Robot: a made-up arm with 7 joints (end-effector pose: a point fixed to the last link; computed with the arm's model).
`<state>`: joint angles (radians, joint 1 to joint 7).
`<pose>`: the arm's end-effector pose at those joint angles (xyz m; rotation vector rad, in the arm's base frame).
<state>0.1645 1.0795 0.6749 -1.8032 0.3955 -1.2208 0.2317</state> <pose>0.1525 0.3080 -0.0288 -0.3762 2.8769 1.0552</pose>
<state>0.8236 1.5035 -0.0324 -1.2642 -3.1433 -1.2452 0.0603</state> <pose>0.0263 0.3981 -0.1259 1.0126 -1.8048 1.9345</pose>
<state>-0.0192 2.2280 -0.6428 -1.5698 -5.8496 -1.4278 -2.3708</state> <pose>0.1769 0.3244 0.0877 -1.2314 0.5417 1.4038</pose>
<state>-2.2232 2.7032 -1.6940 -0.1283 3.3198 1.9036 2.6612</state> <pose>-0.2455 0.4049 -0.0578 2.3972 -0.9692 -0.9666</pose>
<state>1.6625 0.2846 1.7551 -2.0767 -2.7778 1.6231 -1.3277</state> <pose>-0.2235 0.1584 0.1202 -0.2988 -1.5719 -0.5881</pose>
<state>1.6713 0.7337 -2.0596 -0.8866 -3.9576 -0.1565 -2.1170</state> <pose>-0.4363 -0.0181 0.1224 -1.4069 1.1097 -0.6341</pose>
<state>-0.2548 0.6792 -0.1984 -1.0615 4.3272 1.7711 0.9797</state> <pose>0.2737 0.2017 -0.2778 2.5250 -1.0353 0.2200</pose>
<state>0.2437 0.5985 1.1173 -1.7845 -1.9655 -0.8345 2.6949</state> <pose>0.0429 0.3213 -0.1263 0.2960 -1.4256 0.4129</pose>
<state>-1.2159 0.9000 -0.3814 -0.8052 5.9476 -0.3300 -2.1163</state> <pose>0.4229 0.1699 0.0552 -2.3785 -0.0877 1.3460</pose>
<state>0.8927 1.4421 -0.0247 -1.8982 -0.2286 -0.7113 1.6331</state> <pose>0.0441 0.2876 -0.1548 -0.7566 -0.7114 -0.2158</pose>
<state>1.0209 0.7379 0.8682 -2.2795 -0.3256 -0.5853 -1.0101</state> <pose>-0.0321 0.2465 -0.0843 2.0472 -0.9013 -2.0121</pose>
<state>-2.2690 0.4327 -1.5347 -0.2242 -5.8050 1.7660 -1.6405</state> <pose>0.3646 -0.1167 0.2857 1.4510 0.6089 -1.0562</pose>
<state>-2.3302 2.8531 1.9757 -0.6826 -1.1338 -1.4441 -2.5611</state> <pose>-0.2771 0.2722 -0.2578 0.3500 1.8097 1.5284</pose>
